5 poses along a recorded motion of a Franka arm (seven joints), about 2.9 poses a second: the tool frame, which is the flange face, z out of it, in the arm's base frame.
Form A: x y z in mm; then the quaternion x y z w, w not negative.
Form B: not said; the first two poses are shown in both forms.
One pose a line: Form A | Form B
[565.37 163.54 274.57 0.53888 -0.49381 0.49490 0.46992] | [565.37 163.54 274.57 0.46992 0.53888 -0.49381 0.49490]
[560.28 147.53 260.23 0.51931 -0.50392 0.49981 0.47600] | [560.28 147.53 260.23 0.47600 0.51931 -0.50392 0.49981]
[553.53 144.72 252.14 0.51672 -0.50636 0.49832 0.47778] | [553.53 144.72 252.14 0.47778 0.51672 -0.50636 0.49832]
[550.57 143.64 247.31 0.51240 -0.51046 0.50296 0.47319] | [550.57 143.64 247.31 0.47319 0.51240 -0.51046 0.50296]
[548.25 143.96 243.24 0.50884 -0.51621 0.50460 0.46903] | [548.25 143.96 243.24 0.46903 0.50884 -0.51621 0.50460]
